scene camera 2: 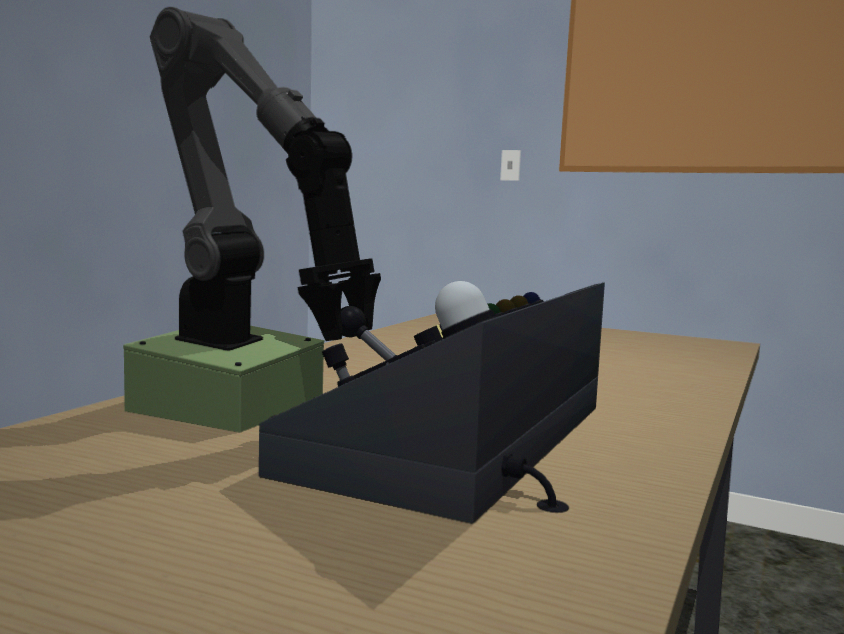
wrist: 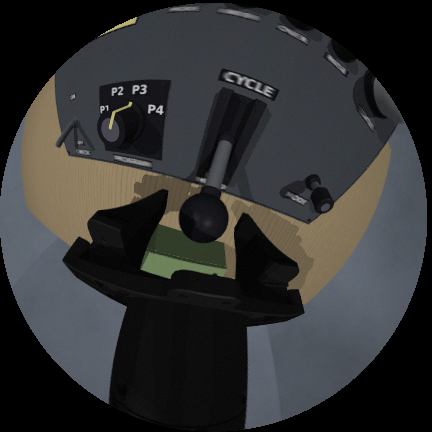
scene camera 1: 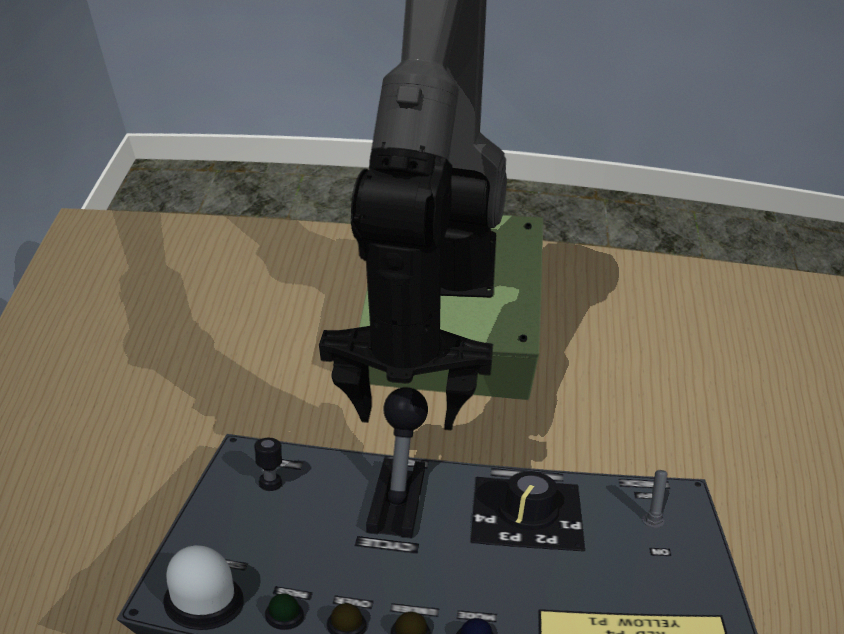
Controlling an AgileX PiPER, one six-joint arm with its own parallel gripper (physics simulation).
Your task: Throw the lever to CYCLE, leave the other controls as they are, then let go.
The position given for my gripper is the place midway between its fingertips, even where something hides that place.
I see my gripper (scene camera 1: pixel 407 418), a mode knob (scene camera 1: pixel 268 455) and a black ball knob (scene camera 1: pixel 405 409).
The black ball knob is seen too in scene camera 2 (scene camera 2: pixel 353 319) and in the wrist view (wrist: pixel 203 217). My gripper shows as well in scene camera 2 (scene camera 2: pixel 349 335) and in the wrist view (wrist: pixel 203 209).
